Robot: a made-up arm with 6 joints.
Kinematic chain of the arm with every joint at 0, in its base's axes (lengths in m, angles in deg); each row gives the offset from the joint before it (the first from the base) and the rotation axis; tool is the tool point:
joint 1: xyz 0 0 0.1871 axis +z
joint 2: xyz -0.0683 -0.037 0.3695 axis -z
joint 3: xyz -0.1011 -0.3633 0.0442 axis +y
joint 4: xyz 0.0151 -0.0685 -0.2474 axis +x
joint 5: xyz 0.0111 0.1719 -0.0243 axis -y
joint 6: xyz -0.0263 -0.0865 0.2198 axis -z
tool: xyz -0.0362 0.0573 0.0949
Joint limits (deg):
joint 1: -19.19..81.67
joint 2: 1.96..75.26
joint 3: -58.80..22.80
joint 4: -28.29..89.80
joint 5: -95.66..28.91
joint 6: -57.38..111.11
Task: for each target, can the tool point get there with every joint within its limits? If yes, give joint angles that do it. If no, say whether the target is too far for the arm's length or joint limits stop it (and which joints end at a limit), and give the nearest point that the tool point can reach.
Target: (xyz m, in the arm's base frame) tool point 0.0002 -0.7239 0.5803
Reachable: yes | joints 67.38 55.28 -19.72 59.05 -3.32 -40.50
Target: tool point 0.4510 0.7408 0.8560
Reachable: no: joint limits stop it (at a limit: joint 1, joint 2, joint 3, joint 4, joint 5) | nearest point 0.4411 0.2551 0.6937 | short by 0.512 m
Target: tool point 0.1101 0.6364 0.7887
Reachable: no: joint limits stop it (at a limit: joint 1, joint 2, joint 5) | nearest point 0.3911 0.2343 0.7089 | short by 0.497 m
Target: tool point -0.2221 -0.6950 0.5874
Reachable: yes | joints 17.57 25.72 14.62 69.03 -11.00 2.88
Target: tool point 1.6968 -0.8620 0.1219
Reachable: no: too far | nearest point 0.7074 -0.3945 0.4537 | short by 1.143 m
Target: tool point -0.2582 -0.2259 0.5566
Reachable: yes | joints -1.58 57.72 13.29 -5.01 -36.17 14.86
